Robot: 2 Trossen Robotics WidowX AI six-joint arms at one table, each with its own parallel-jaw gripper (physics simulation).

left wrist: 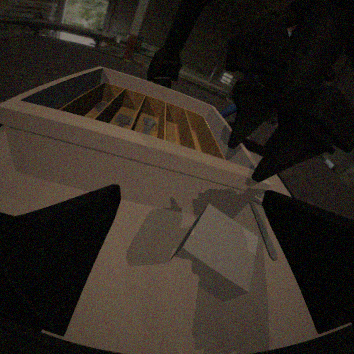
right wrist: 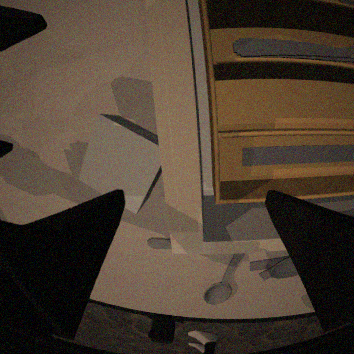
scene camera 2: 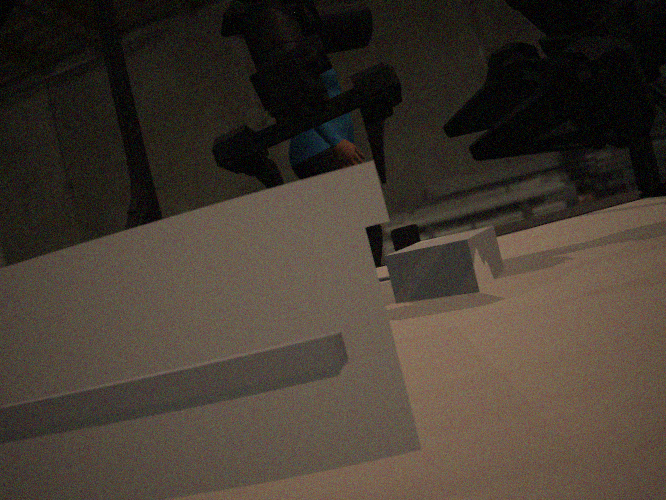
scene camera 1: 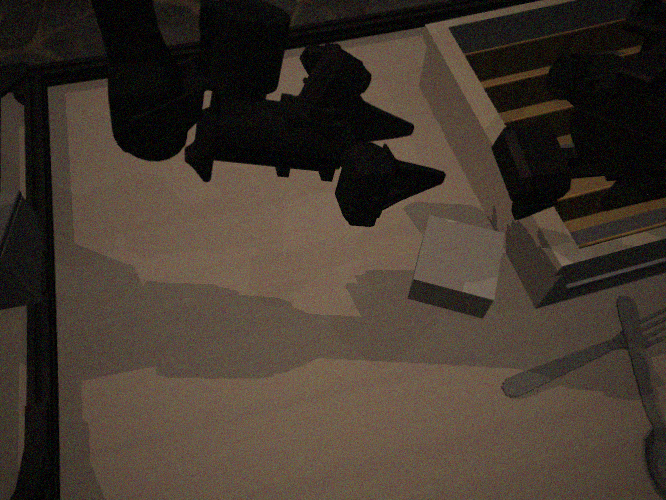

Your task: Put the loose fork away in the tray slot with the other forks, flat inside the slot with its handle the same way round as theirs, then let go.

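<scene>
The loose fork (scene camera 1: 562, 365) (left wrist: 265, 235) (right wrist: 159, 243) lies on the table in front of the tray (scene camera 1: 473, 80) (scene camera 2: 188, 290) (left wrist: 125, 132) (right wrist: 180, 150); its tines run out of scene camera 1 at the right, and a spoon (scene camera 1: 637, 355) (right wrist: 218, 293) crosses its neck. Grey utensils (right wrist: 295, 49) lie in tray slots; their fork ends do not show clearly. My right gripper (scene camera 2: 330, 181) (left wrist: 240, 160) (right wrist: 196, 197) is open and empty above the tray's end by its near left corner. My left gripper (scene camera 1: 428, 151) (scene camera 2: 459, 142) (left wrist: 193, 194) (right wrist: 23, 74) is open and empty, left of the tray.
A pale block (scene camera 1: 457, 258) (scene camera 2: 433, 271) (left wrist: 220, 245) (right wrist: 120, 155) sits beside the tray's left corner, between the tray and the left gripper's side of the table. The tray's high walls and wooden dividers (right wrist: 280, 131) stand under the right gripper. A person in blue (scene camera 2: 341, 134) stands in the background.
</scene>
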